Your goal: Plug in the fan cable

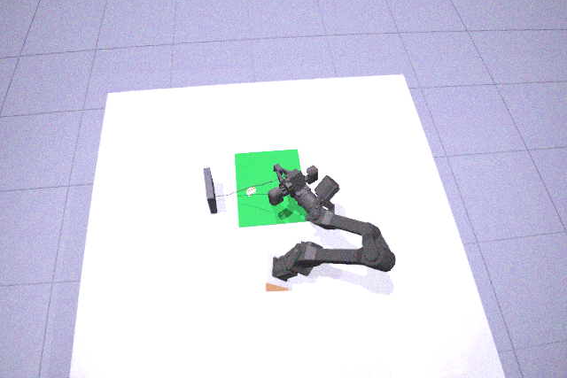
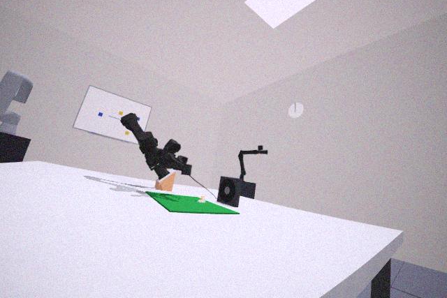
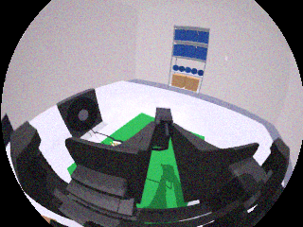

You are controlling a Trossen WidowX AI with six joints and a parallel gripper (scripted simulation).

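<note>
Right now my gripper tip is 10 mm above the dark plug. The rest, counted from my gripper tip: black fan (230 mm to the left, 70 mm below, 60 mm behind); four-pin header (130 mm below, 100 mm to the left, 20 mm behind); green board (140 mm below, 30 mm to the left).
</note>
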